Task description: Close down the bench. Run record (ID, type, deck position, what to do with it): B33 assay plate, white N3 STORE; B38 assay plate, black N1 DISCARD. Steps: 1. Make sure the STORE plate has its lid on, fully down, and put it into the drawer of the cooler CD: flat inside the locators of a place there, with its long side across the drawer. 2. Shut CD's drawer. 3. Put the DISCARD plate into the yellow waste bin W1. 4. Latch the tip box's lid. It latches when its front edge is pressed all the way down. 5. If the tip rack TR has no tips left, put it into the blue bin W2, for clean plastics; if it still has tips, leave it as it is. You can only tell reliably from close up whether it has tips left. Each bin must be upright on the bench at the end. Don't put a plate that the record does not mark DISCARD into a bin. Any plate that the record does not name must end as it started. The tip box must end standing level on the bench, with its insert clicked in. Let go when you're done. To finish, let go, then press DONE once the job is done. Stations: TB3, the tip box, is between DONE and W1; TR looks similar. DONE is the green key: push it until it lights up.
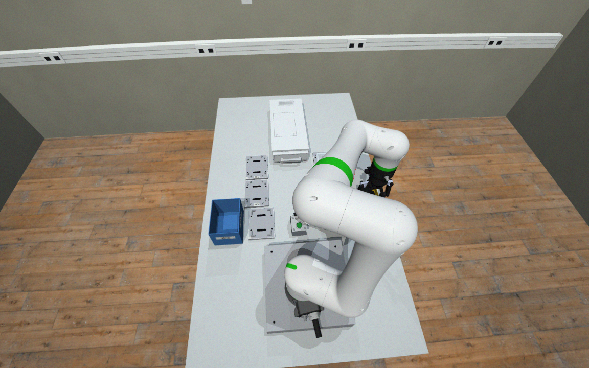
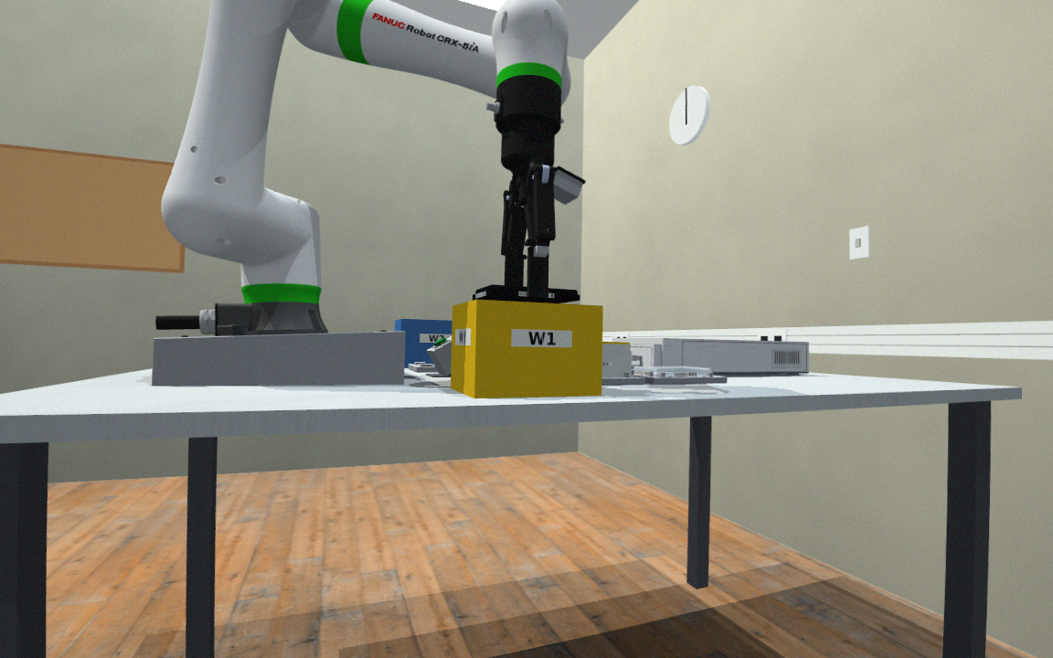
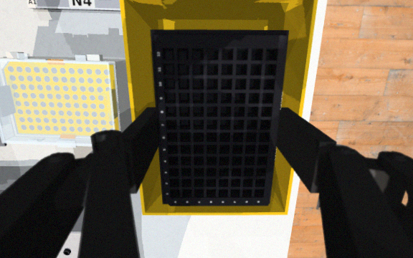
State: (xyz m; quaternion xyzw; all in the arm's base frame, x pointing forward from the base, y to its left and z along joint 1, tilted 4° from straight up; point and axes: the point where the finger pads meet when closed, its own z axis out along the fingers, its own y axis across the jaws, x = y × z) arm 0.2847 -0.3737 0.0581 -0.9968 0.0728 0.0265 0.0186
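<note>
The tip rack TR is 190 mm ahead of my hand, 110 mm to the left of it and 100 mm below it. From my hand the other things lie so: black assay plate (20 mm below); then yellow bin W1 (120 mm below); then N4 nest label (120 mm ahead, 130 mm to the left, 140 mm below).
</note>
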